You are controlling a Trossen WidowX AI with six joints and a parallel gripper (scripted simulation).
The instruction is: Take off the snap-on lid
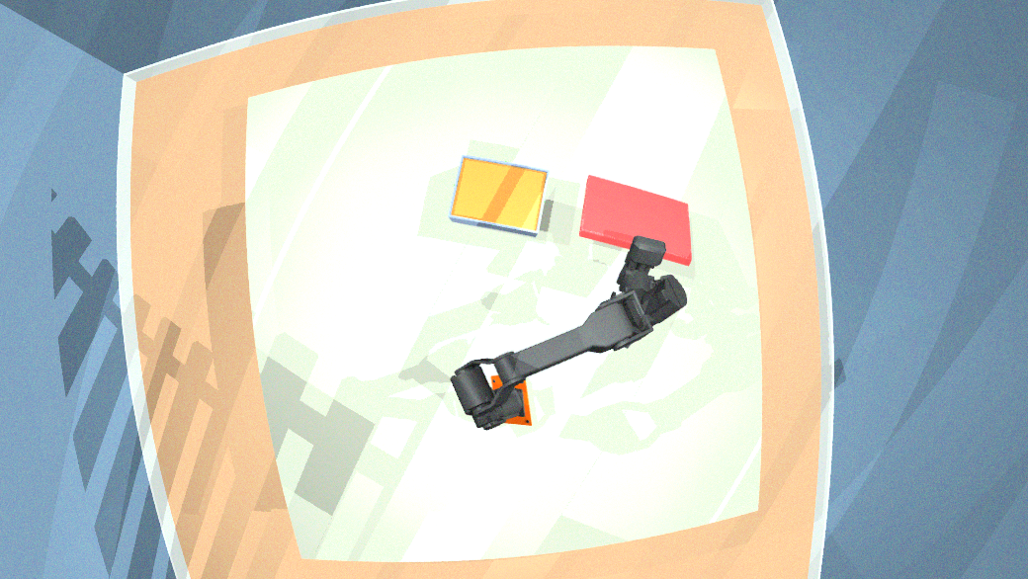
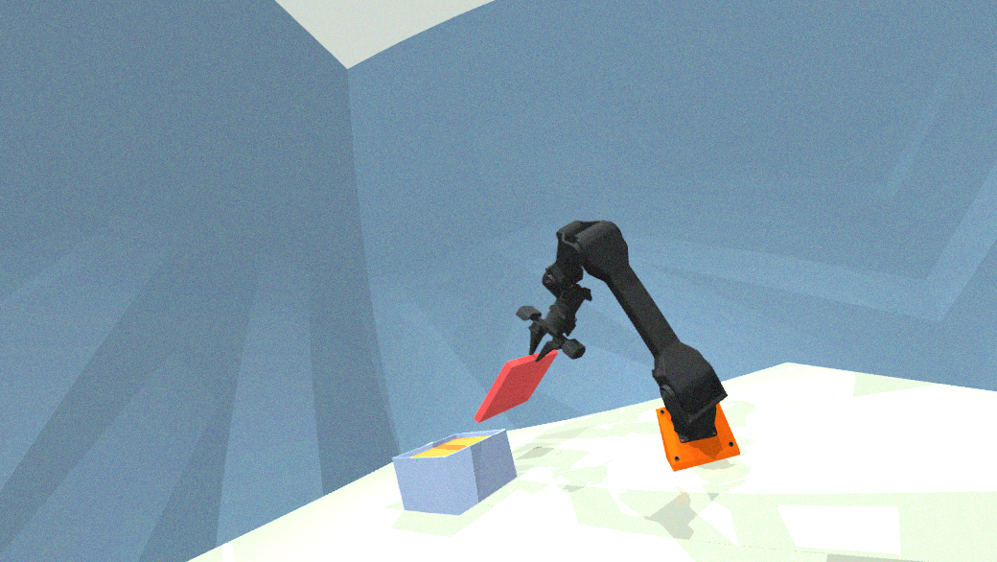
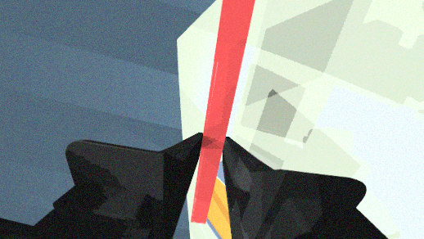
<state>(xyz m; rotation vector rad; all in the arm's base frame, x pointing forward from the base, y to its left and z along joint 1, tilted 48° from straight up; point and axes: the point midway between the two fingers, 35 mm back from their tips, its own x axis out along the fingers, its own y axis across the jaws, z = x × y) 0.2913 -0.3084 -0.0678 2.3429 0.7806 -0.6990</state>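
The red lid lies 60 mm ahead of my gripper tip, 30 mm to the right of it and 50 mm below it. Also, from my gripper tip: storage box: 140 mm ahead, 250 mm to the left, 180 mm below.
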